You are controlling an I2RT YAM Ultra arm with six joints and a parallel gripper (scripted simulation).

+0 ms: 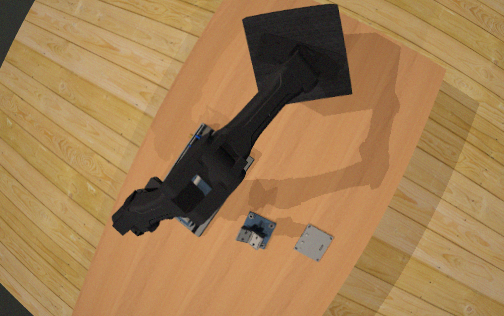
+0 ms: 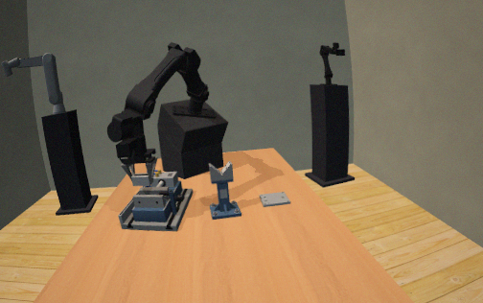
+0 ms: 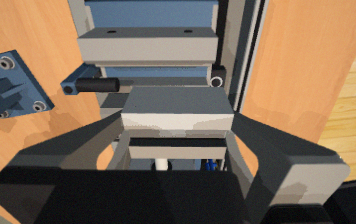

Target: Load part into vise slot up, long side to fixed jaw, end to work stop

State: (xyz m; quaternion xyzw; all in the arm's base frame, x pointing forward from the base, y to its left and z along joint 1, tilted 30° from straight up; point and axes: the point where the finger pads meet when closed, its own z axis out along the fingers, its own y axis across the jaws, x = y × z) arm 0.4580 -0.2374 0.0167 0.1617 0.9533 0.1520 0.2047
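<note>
Right now my hand is 1 cm below the part. Also, from my hand: black rod 2 cm ahead, 6 cm to the left, 4 cm below; moving jaw 2 cm behind, 3 cm to the left, 5 cm below; fixed jaw 4 cm ahead, 1 cm to the left, 5 cm below.
</note>
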